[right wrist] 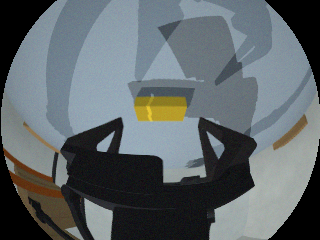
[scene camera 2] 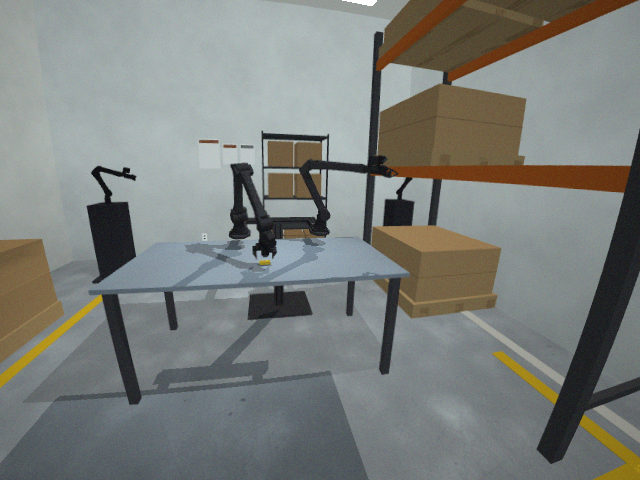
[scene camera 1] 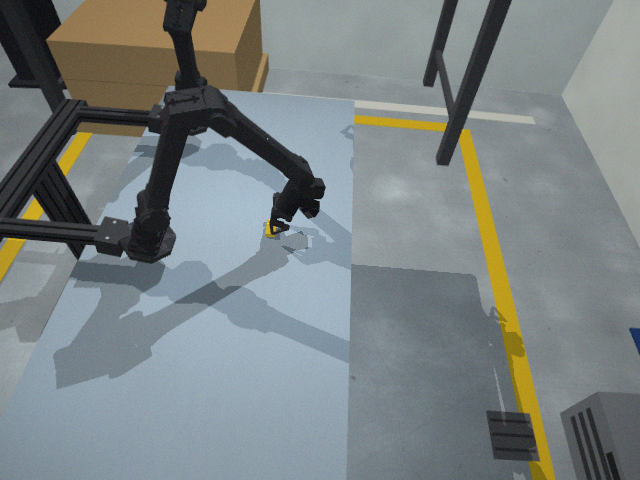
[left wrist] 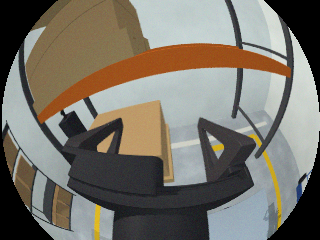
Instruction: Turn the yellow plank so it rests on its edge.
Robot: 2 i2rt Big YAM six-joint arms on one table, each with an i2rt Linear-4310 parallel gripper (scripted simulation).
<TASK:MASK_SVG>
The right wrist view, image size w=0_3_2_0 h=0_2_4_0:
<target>right gripper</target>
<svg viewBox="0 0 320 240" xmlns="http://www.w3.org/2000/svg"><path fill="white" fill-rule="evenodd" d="M60 150L63 157L71 165L67 172L69 177L66 186L85 199L113 211L111 240L209 240L207 211L217 209L235 200L255 186L249 168L245 163L257 147L254 138L218 125L203 117L199 118L198 131L205 163L206 183L163 186L163 160L153 155L119 154L124 127L122 117L69 137ZM207 132L224 145L224 151L219 159L210 143ZM115 131L107 152L97 151L97 145Z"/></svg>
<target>yellow plank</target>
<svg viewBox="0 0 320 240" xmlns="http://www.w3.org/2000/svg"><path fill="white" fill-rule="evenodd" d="M135 98L134 109L138 121L183 121L187 109L185 97Z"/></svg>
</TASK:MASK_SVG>
